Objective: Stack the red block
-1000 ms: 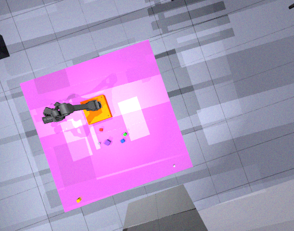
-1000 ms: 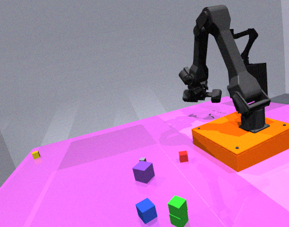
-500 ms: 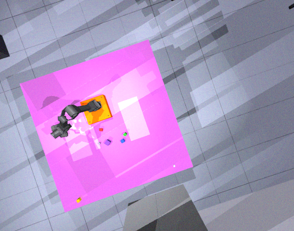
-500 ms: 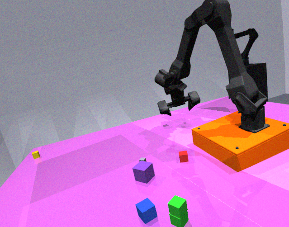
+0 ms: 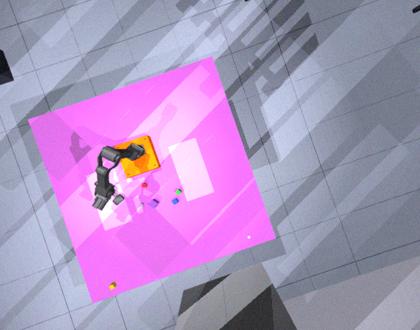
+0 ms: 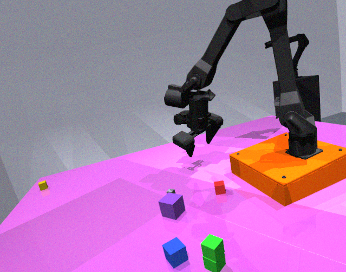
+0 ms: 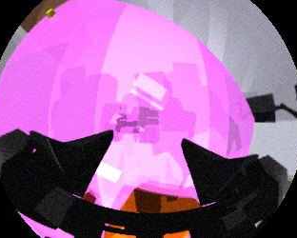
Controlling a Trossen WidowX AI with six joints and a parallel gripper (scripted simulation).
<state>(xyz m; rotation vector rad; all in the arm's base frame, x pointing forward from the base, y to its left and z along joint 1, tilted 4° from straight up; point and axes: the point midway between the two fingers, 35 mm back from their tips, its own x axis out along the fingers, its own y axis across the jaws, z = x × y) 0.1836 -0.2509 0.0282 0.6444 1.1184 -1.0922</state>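
Now: gripper tip 20 cm to the right of the red block, 4 cm short of it and 4 cm above it. Also, from my gripper tip: blue cube: 36 cm to the left, 21 cm ahead, 4 cm below; grey cube: 15 cm ahead, 14 cm to the left, 5 cm below; purple cube: 22 cm to the left, 17 cm ahead, 4 cm below.
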